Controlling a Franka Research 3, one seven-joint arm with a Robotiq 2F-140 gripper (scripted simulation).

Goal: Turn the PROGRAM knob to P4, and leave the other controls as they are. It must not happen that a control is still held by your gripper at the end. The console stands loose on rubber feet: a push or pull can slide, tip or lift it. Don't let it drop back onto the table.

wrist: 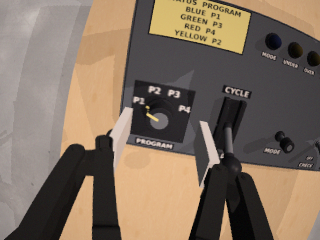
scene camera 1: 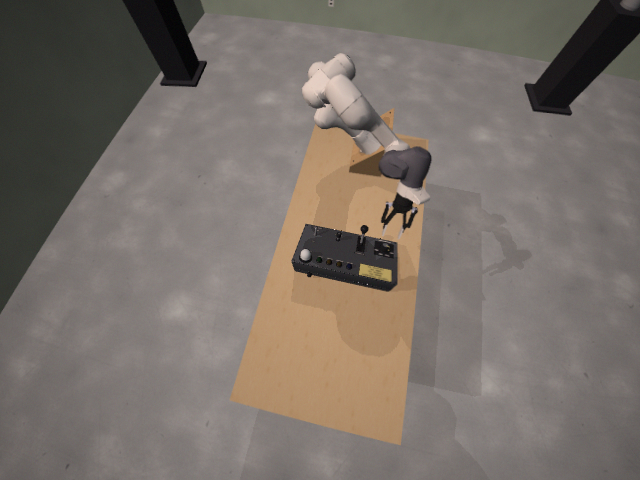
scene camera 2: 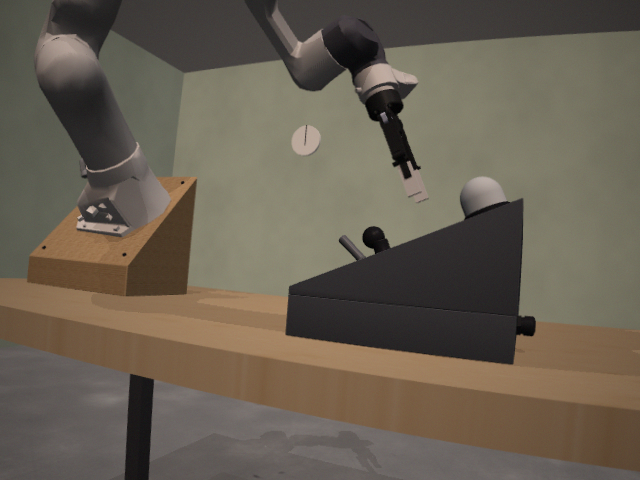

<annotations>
dark sloped console: wrist; scene camera 1; scene camera 2 453, 292
same spot on dark sloped console: (wrist: 183, 69) = (scene camera 1: 378, 260)
</annotations>
